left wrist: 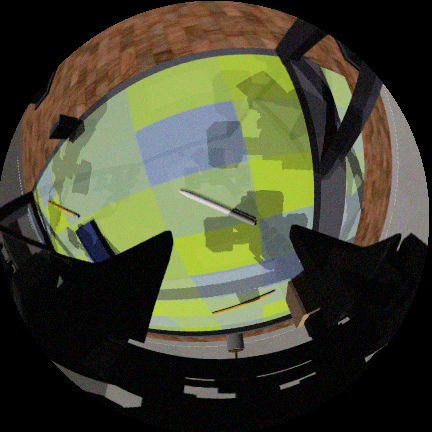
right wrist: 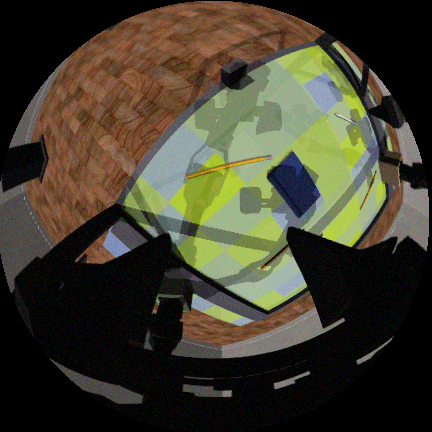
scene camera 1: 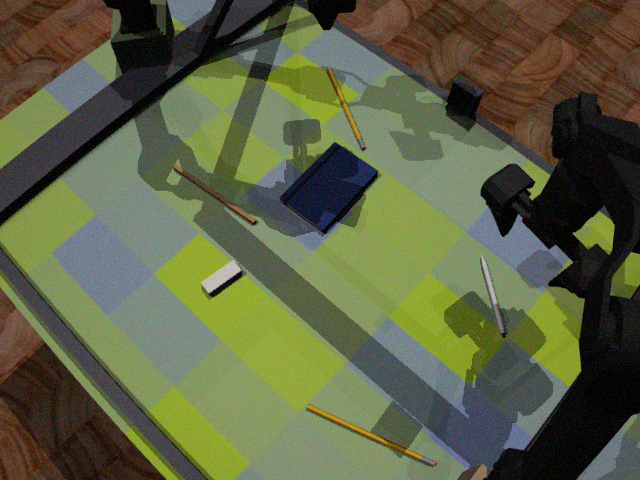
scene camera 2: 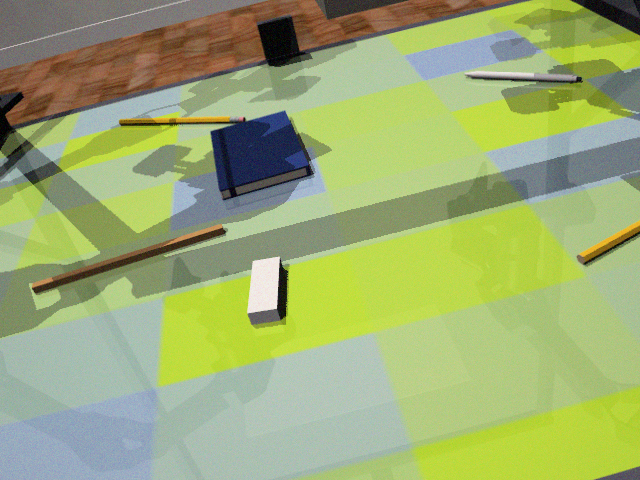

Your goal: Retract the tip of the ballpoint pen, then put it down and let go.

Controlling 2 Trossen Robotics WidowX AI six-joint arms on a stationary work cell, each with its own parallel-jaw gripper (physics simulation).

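The ballpoint pen lies flat on the table at the right in scene camera 1. Its barrel is white, then grey, with a tapered pale end and a dark opposite end. Whether its writing tip is out is too small to tell. My left gripper is open and empty above the table, beside the pen in scene camera 1. In the left wrist view the pen lies beyond the fingertips, between their lines. My right gripper is open and empty, high and far from the pen.
A blue notebook lies mid-table. Yellow pencils, a brown stick and a white eraser lie around it. A black block stands at the table edge.
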